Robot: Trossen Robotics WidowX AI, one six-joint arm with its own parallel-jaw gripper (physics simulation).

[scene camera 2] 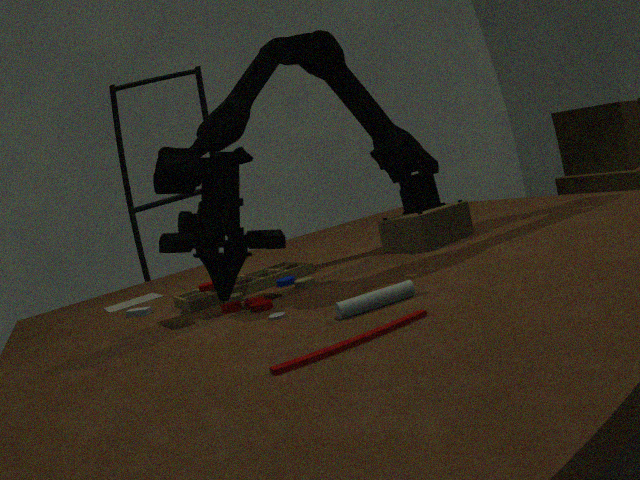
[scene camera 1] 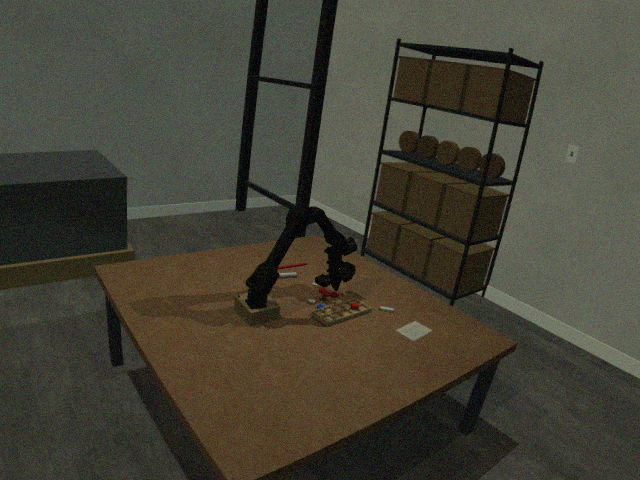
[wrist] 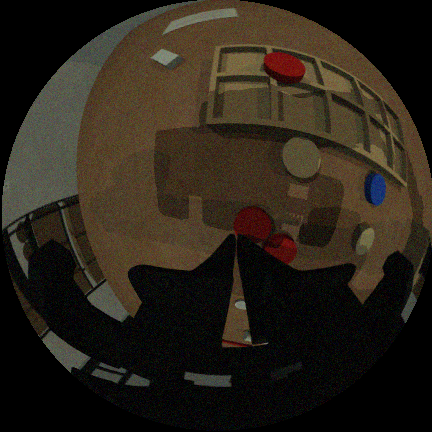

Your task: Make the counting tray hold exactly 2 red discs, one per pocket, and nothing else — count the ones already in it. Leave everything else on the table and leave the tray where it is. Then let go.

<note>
My gripper (scene camera 2: 224, 301) is shut and holds nothing. Also in view: a wooden counting tray (wrist: 330, 106). A red rod (scene camera 2: 329, 351) rests on the table.
My gripper is seen too in scene camera 1 (scene camera 1: 336, 290) and in the wrist view (wrist: 234, 238).
</note>
